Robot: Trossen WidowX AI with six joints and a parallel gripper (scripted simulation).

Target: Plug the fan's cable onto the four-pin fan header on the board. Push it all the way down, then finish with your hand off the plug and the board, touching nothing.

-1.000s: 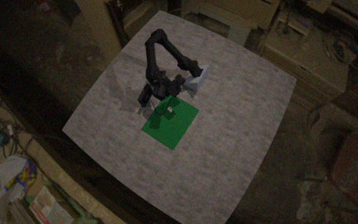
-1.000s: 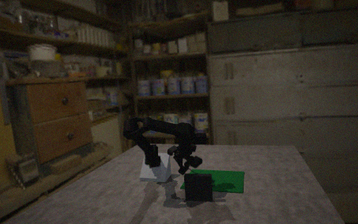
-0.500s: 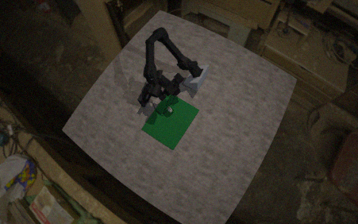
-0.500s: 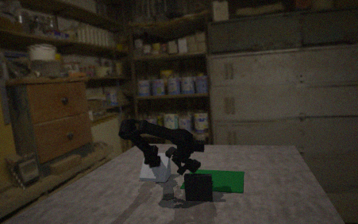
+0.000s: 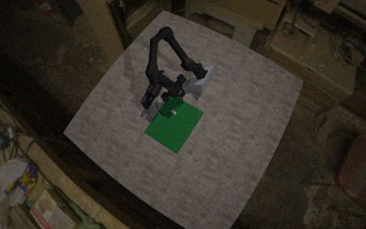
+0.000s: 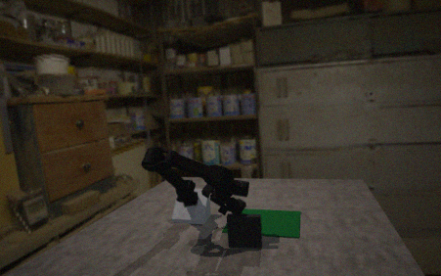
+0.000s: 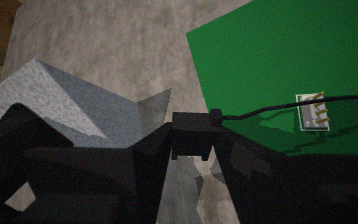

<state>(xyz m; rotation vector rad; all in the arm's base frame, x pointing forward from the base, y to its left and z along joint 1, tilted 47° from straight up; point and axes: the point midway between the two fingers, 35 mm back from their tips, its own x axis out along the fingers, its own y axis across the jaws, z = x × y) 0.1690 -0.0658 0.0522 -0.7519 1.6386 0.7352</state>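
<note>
My gripper tip is now 100 mm short of the dark fan, 180 mm to the left of it and 10 mm above it. Also, from my gripper tip: green board 160 mm ahead, 10 mm to the left, 80 mm below; dark plug 10 mm to the right, 10 mm below.
</note>
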